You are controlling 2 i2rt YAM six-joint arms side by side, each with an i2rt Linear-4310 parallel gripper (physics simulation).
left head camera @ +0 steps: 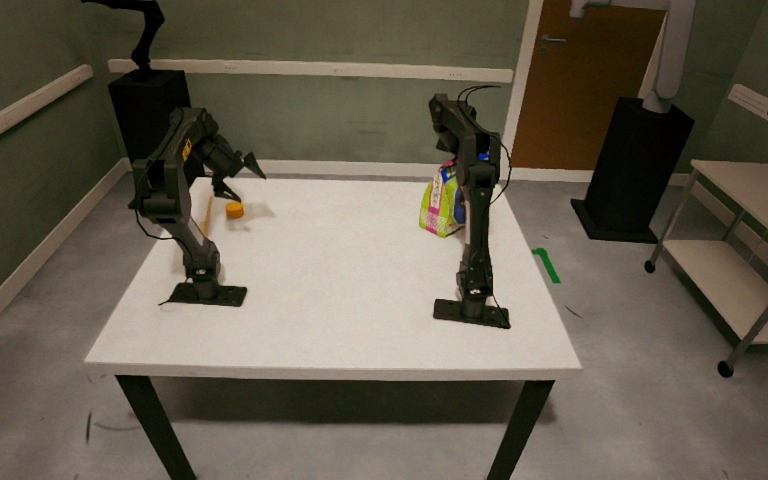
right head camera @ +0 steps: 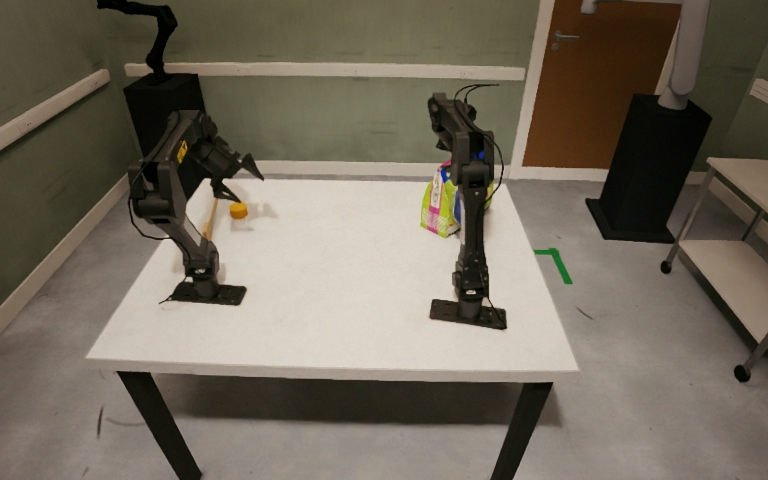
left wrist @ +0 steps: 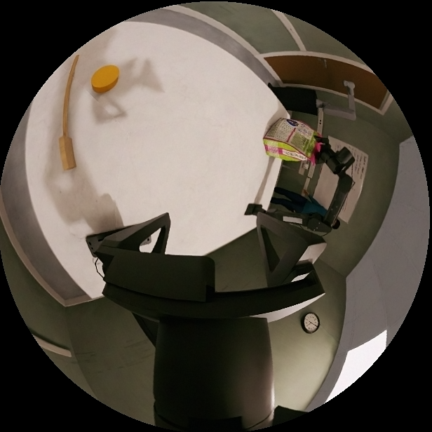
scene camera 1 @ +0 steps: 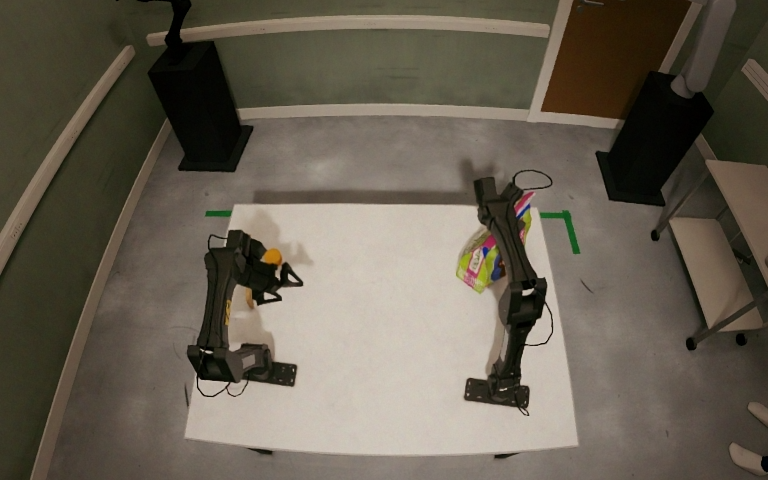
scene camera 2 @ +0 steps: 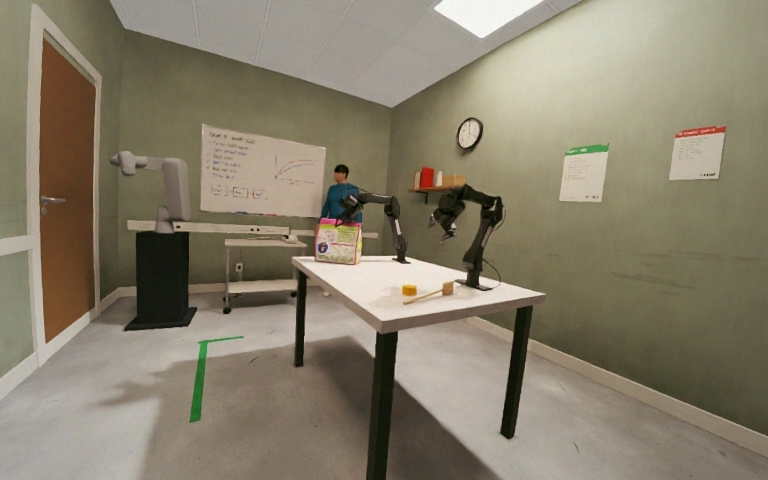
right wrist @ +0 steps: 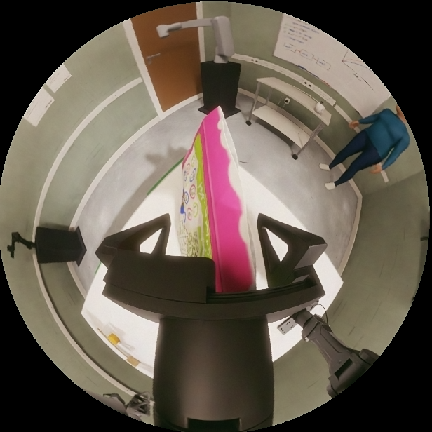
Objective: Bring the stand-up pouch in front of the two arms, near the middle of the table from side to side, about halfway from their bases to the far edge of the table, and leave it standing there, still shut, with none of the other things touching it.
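Note:
The stand-up pouch (left head camera: 433, 212) (right head camera: 433, 209) (scene camera 1: 475, 266) (scene camera 2: 339, 249) (left wrist: 287, 142), green, white and pink, stands upright toward the table's far right in the head views, partly hidden by the right arm. Its pink top edge looks shut. My right gripper (right wrist: 213, 217) is open above it; in the right wrist view the pouch (right wrist: 227, 200) top runs between the spread fingers, a gap showing at the right finger. The head views hide these fingers. My left gripper (left head camera: 252, 189) (right head camera: 250, 190) (scene camera 1: 291, 290) (left wrist: 212, 216) is open and empty above the table's left side, away from the pouch.
An orange round disc (left head camera: 234, 210) (scene camera 1: 272, 256) (scene camera 2: 408, 290) (left wrist: 105, 78) and a wooden mallet (right head camera: 207, 229) (scene camera 2: 448, 288) (left wrist: 67, 152) lie at the left of the white table (left head camera: 339, 283), near the left arm and far from the pouch. The pouch is near the table's right edge.

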